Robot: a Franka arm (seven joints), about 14 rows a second.
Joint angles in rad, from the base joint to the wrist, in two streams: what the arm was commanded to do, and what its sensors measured. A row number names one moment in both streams.
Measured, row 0:
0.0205, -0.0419, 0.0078, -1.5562, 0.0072, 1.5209, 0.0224
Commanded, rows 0 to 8:
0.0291, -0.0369, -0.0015, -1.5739, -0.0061, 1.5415, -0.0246
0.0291, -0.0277, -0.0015, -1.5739, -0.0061, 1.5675, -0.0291
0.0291, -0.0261, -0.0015, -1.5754, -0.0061, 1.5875, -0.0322
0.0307, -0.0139, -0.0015, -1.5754, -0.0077, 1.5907, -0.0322
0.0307, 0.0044, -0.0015, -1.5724, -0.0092, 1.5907, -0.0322
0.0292, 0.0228, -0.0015, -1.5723, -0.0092, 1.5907, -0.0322
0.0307, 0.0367, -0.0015, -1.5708, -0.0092, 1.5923, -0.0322
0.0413, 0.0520, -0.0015, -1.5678, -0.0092, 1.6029, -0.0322
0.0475, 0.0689, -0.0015, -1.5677, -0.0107, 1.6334, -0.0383
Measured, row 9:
0.0261, 0.0449, 0.0078, -1.5643, 0.0071, 1.5920, -0.0063
